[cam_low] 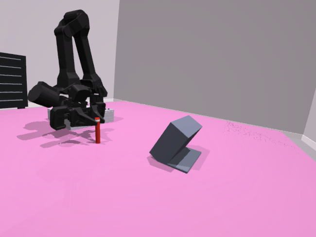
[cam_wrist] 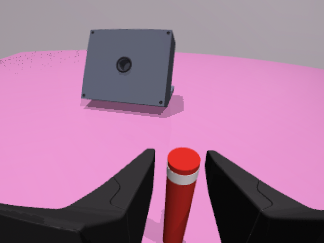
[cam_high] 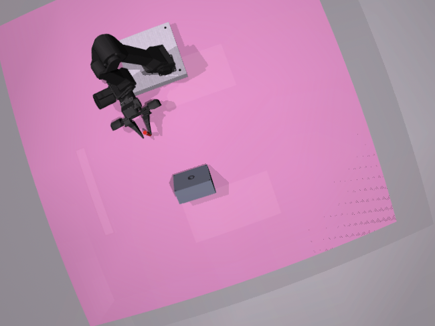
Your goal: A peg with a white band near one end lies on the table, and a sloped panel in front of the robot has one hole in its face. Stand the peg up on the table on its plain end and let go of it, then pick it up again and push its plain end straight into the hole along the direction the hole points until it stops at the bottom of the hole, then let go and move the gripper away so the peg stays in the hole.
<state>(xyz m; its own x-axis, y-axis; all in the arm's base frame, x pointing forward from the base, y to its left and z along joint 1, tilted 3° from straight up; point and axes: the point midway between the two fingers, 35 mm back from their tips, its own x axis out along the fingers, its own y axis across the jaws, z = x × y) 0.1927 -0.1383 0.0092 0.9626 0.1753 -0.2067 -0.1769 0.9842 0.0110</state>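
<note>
Right now my gripper tip is 10 mm past the red peg and 10 mm above it. The rest, counted from my gripper tip: grey foot (230 mm ahead, 110 mm to the left, 70 mm below); then sloped panel (210 mm ahead, 100 mm to the left, 20 mm below).
</note>
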